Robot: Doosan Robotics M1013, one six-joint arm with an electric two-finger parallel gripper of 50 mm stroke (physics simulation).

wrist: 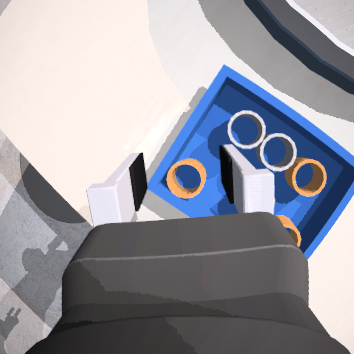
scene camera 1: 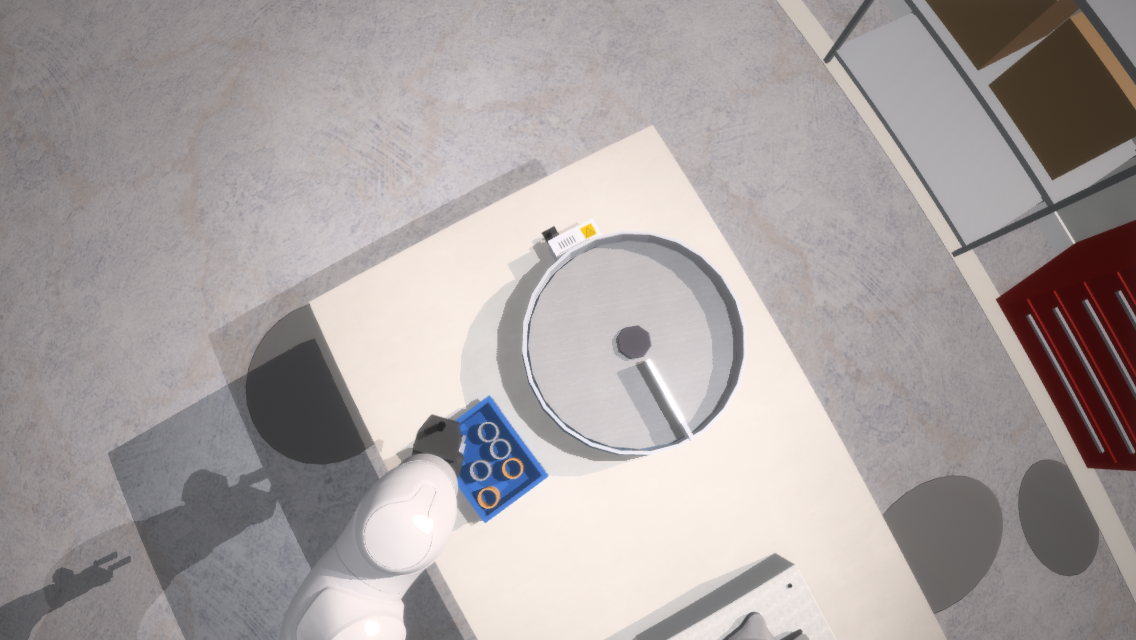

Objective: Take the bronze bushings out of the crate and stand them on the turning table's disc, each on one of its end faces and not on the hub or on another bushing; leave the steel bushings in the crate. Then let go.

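Places are measured from the arm's base along level axes (x ahead, y right, z down), in millimetres.
Where they show: gripper, fingertip midpoint: (wrist: 182, 166).
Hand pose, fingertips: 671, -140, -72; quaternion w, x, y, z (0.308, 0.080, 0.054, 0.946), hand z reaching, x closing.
After its pixels a point has its place, as x, y, z.
The blue crate (scene camera 1: 518, 438) {601, -56, 51} (wrist: 280, 111) {626, -61, 54} holds bronze and steel bushings. One bronze bushing (wrist: 173, 181) {681, -183, 77} stands near its left corner in the wrist view, seen between the fingers but below them. Two more bronze bushings, one (scene camera 1: 521, 469) {552, -87, 58} (wrist: 297, 169) {579, -99, 58} at the right and one (scene camera 1: 479, 500) {554, -185, 59} (wrist: 287, 223) {554, -152, 60} partly behind the gripper body in the wrist view, stand further along. Two steel bushings (scene camera 1: 488, 422) {659, -83, 58} (wrist: 258, 132) {631, -88, 86} (scene camera 1: 508, 451) {593, -86, 57} (wrist: 290, 155) {591, -91, 68} stand side by side; a third steel bushing (scene camera 1: 470, 472) {605, -167, 58} is hidden in the wrist view. My gripper (scene camera 1: 449, 446) {671, -140, -72} (wrist: 182, 166) {671, -140, -72} is open and empty above the crate's edge.
The turning table's disc (scene camera 1: 580, 318) {708, 176, 48} lies inside a raised rim, with a dark hub (scene camera 1: 633, 341) {611, 227, 40} and a metal bar (scene camera 1: 666, 397) {492, 205, 14} running from near the hub to the rim. A white box (scene camera 1: 566, 240) {846, 250, 43} sits outside the rim. A grey plate (scene camera 1: 775, 588) {95, 141, -4} is at the lower edge.
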